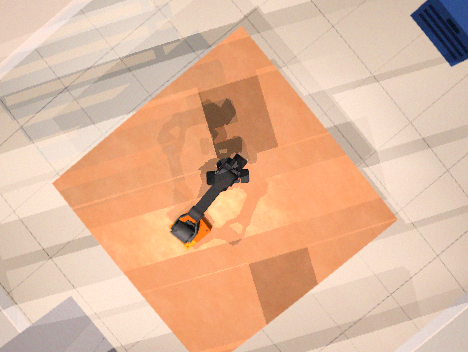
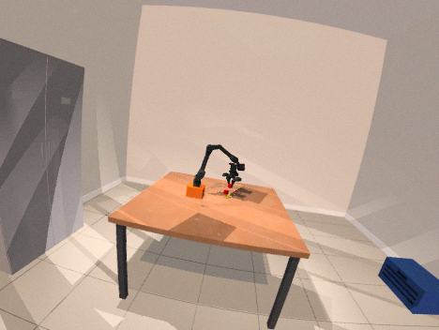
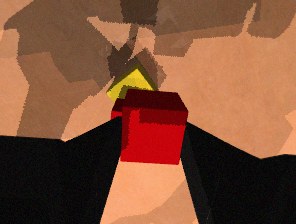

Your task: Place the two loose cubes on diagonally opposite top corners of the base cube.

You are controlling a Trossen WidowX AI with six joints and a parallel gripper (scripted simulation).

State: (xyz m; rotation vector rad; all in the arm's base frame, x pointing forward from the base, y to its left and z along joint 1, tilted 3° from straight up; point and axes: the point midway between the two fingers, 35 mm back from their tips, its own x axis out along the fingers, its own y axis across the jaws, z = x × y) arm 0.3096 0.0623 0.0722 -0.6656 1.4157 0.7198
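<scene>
Now: gripper tip 2 cm past the yellow cube and 10 cm above it.
</scene>
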